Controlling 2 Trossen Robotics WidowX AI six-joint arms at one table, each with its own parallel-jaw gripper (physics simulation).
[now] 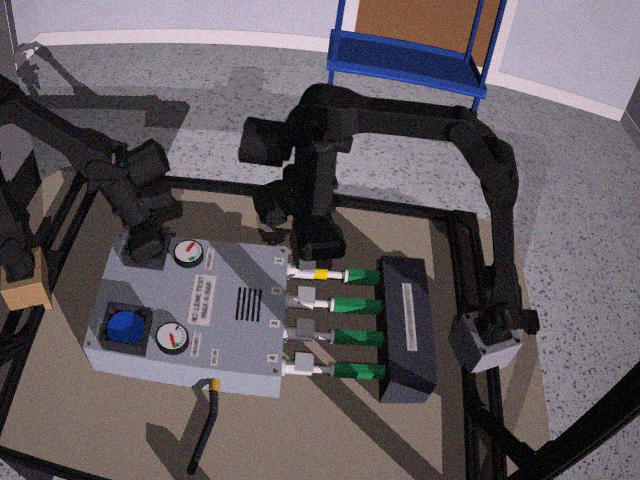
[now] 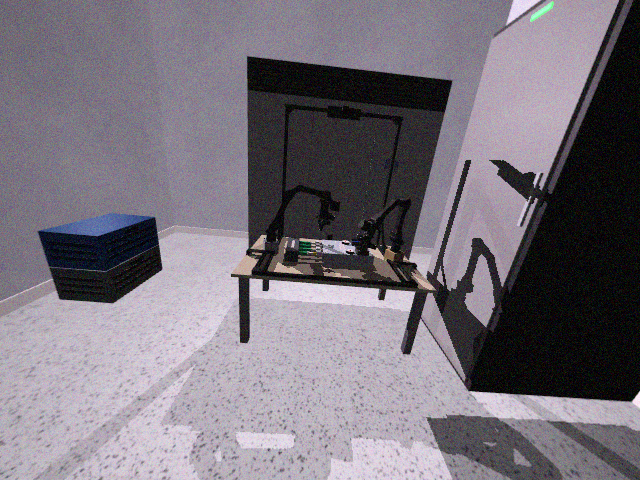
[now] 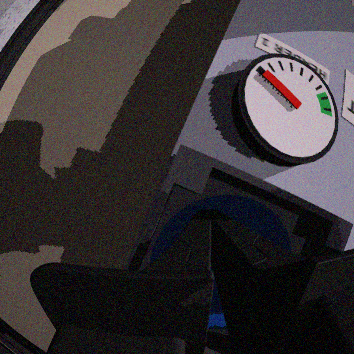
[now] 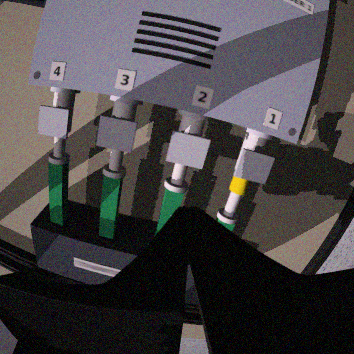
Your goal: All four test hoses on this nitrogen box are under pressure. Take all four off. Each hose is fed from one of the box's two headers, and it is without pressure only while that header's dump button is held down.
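Frame: origin at the left arm's base, x right, y back, z down, level; millimetres.
Seen in the pictures: left gripper, between the fingertips: (image 2: 359, 253) (image 3: 206, 218); right gripper, between the fingertips: (image 2: 320, 230) (image 4: 186, 216); left arm's base, origin of its link: (image 1: 20, 268) (image 2: 395, 250); right arm's base, origin of its link: (image 1: 493, 329) (image 2: 270, 240).
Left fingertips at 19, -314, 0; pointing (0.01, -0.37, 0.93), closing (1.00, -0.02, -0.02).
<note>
Pixels of each thing's top centre, then the offset from my left fingertips to it, as dx, dy, dz. "spot": a spot on its surface instead.
- hose 1, a spot on its surface: (image 4: 239, 185) spot: +133, -286, +19
- hose 3, a spot on its surface: (image 4: 110, 201) (image 1: 352, 333) spot: +277, -283, +19
- hose 4, a spot on its surface: (image 4: 56, 197) (image 1: 361, 367) spot: +347, -269, +20
- back blue dump button, centre of its top: (image 3: 224, 268) +10, +25, +1
- header 1 gauge, a spot on its surface: (image 3: 288, 109) (image 1: 185, 249) spot: +39, -50, -11
- second blue button, centre of its top: (image 1: 125, 328) +185, +98, -12
- dark block, a spot on its surface: (image 4: 70, 246) spot: +347, -333, +4
- black supply hose, a spot on its surface: (image 1: 206, 429) spot: +365, +10, +70
The grey nitrogen box (image 1: 223, 305) (image 4: 105, 38) (image 2: 347, 259) lies on the table. Four green-sleeved hoses sit in ports 1 to 4: hose 1 (image 1: 363, 276) (image 4: 239, 185) with a yellow band, hose 2 (image 1: 356, 305) (image 4: 170, 201), hose 3 (image 1: 358, 337) (image 4: 110, 201) and hose 4 (image 1: 358, 370) (image 4: 56, 197). My left gripper (image 1: 147, 250) (image 3: 206, 218) (image 2: 364, 245) is shut, its tips on the back blue dump button (image 3: 246, 211). The header 1 gauge (image 1: 188, 252) (image 3: 288, 109) shows its red needle far from the green mark. My right gripper (image 1: 314, 257) (image 4: 186, 216) (image 2: 326, 220) is shut and empty, just above hose 1.
A second blue button (image 1: 125, 328) and gauge (image 1: 172, 337) sit at the box's front left. The hoses run into a dark block (image 1: 409, 329) (image 4: 70, 246). A black supply hose (image 1: 206, 429) leaves the box's front. A blue cart (image 1: 409, 62) stands behind the table.
</note>
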